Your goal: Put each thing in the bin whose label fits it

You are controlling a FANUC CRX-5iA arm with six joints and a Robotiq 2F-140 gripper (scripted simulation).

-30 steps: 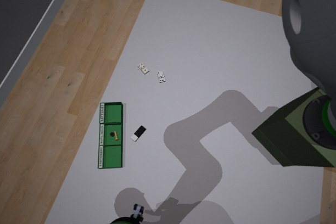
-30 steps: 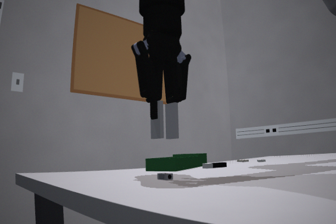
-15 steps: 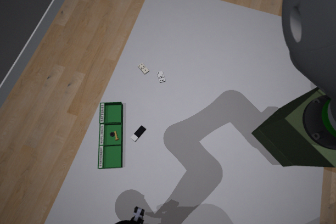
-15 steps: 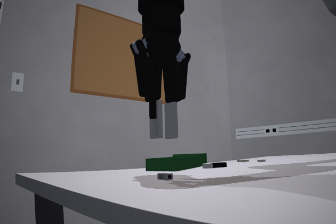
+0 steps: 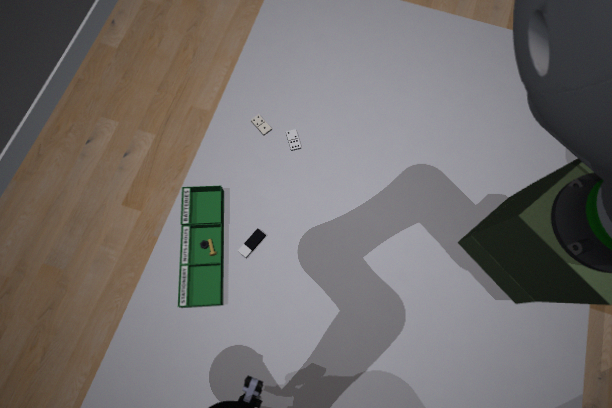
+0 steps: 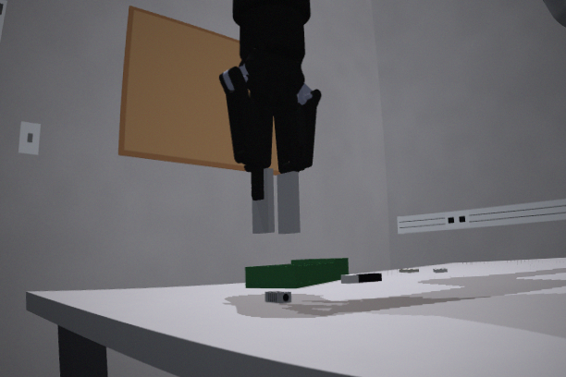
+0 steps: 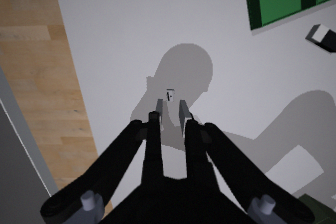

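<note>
Right now the grey sharpener is 100 mm below my hand. Also, from my hand: brass bolt (140 mm ahead, 270 mm to the right, 90 mm below); then black nut (160 mm ahead, 280 mm to the right, 90 mm below); then black-and-white eraser (70 mm ahead, 290 mm to the right, 100 mm below).
</note>
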